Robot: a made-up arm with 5 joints.
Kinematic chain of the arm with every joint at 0, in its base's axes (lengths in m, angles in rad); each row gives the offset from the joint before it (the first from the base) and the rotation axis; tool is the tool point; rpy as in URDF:
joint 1: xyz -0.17 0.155 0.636 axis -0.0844 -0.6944 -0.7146
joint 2: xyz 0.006 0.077 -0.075 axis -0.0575 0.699 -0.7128
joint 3: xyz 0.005 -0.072 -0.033 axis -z
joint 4: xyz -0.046 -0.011 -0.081 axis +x
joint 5: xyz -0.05 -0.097 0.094 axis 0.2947 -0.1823 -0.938
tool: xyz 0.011 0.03 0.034 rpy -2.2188 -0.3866 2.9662
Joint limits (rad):
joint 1: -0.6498..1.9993
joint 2: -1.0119..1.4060
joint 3: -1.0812..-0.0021
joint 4: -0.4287..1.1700
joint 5: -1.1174..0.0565
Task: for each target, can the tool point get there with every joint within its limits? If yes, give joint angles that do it. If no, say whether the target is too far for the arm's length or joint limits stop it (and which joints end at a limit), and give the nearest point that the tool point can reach.
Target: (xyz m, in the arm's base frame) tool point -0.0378 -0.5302 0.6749
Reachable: no: too far | nearest point -0.1159 -0.1179 0.6564 | short by 0.420 m
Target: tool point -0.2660 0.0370 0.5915
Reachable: yes | joints -0.2343 0.4737 -0.3330 0.3284 -0.2820
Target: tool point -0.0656 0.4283 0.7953
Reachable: no: joint limits stop it (at a limit: joint 2, joint 3, joint 4, joint 5) | nearest point -0.1088 0.2636 0.6656 | short by 0.214 m
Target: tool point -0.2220 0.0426 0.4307
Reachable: yes | joints 1.1375 0.3028 -0.4197 1.0042 -0.4756
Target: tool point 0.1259 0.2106 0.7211
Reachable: no: joint limits stop it (at a limit: joint 2, joint 3, joint 5) | nearest point 0.0794 0.1201 0.6245 | short by 0.140 m
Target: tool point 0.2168 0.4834 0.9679
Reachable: no: too far | nearest point -0.1003 0.2565 0.6716 | short by 0.490 m
